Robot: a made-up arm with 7 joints.
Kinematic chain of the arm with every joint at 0, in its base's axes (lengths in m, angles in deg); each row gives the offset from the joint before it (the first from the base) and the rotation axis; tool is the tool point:
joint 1: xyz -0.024 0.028 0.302 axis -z
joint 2: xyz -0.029 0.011 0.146 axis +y
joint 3: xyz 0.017 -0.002 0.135 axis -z
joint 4: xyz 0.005 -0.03 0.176 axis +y
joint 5: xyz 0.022 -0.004 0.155 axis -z
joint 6: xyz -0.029 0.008 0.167 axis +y
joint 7: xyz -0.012 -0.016 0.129 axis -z
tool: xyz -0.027 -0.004 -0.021
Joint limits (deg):
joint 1: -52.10..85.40
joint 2: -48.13..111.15
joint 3: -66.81..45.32
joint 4: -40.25..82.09
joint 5: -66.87..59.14
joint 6: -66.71..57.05
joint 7: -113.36..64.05
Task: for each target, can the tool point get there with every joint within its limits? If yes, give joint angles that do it. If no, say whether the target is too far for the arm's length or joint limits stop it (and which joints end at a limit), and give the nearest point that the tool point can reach.
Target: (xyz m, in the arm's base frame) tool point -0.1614 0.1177 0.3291
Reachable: no: joint limits stop it (at a limit: joint 1, joint 2, joint 4, joint 6, joint 7) | nearest point -0.2099 0.3603 0.1517 | short by 0.304 m
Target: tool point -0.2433 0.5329 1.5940
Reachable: no: too far | nearest point -0.1599 0.3408 1.1338 | short by 0.506 m
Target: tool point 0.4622 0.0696 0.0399
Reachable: yes | joints 7.39 93.28 -18.16 54.05 -44.75 45.64 15.40
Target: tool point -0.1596 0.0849 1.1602
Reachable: yes | joints -35.09 -17.35 -43.40 19.99 -20.30 44.35 46.21
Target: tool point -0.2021 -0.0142 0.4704
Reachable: no: joint limits stop it (at a limit: joint 1, joint 3, joint 4, joint 6, joint 7) | nearest point -0.3061 -0.3148 0.5853 | short by 0.338 m
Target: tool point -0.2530 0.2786 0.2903
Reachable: no: joint limits stop it (at a limit: joint 1, joint 2, joint 3, joint 4, joint 6, joint 7) | nearest point -0.2123 0.3813 0.1799 | short by 0.156 m
